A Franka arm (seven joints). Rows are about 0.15 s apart.
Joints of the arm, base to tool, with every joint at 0 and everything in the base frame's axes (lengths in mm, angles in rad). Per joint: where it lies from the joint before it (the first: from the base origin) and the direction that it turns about. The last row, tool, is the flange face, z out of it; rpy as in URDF.
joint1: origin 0 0 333 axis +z
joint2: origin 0 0 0 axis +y
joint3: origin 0 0 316 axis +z
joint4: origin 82.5 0 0 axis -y
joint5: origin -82.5 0 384 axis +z
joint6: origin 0 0 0 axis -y
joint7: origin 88 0 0 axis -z
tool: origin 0 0 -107 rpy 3.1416 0 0
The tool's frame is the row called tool.
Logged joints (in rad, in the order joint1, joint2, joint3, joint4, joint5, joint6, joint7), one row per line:
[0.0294, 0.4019, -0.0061, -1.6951, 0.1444, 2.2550, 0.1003]
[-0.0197, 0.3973, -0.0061, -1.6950, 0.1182, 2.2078, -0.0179]
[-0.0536, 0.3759, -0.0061, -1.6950, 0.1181, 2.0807, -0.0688]
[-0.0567, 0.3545, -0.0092, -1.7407, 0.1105, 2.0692, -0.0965]
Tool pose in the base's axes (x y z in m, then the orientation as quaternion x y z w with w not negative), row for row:
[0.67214, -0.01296, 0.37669, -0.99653, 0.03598, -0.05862, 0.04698]
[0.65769, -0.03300, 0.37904, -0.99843, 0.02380, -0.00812, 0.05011]
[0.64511, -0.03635, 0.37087, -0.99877, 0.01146, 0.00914, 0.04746]
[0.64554, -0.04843, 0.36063, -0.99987, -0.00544, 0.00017, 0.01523]
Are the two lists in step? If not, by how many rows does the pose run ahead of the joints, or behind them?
The pose runs 1 row ahead of the joints: the pose in row i belongs to the joints in row i + 1.
